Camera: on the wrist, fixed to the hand. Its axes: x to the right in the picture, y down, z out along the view.
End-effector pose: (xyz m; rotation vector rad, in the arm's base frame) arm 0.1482 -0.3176 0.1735 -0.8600 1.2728 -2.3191
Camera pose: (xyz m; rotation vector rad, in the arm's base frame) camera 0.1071 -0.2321 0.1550 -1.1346 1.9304 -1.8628
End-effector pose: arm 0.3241 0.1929 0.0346 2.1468 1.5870 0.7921
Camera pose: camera 0.2408 0.1756 0.0805 1.7386 1.1043 0.9694
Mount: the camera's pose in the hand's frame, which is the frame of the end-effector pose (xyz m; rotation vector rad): -0.0239 -0.0305 -0.0885 -0.5858 -0.1172 0.0122
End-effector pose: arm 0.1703 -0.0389 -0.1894 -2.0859 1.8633 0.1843
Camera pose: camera 0.1860 -0.0433 -0.0942 2.3116 -1.8761 -0.9171
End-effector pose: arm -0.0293 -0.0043 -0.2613 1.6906 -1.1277 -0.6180
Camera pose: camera 0.0435 0.0590 -0.2564 1.1545 -0.9169 -0.9436
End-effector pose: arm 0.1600 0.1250 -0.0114 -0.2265 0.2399 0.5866
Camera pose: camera 0.1441 0.0634 -0.0841 -0.7542 -0.0509 0.6703
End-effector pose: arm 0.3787 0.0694 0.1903 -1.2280 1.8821 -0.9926
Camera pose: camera 0.3249 0.1042 0.2626 -1.5539 2.1551 -0.3476
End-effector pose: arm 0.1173 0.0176 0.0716 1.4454 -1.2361 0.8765
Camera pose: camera 0.1488 0.1085 0.0631 1.0232 -1.4391 0.3851
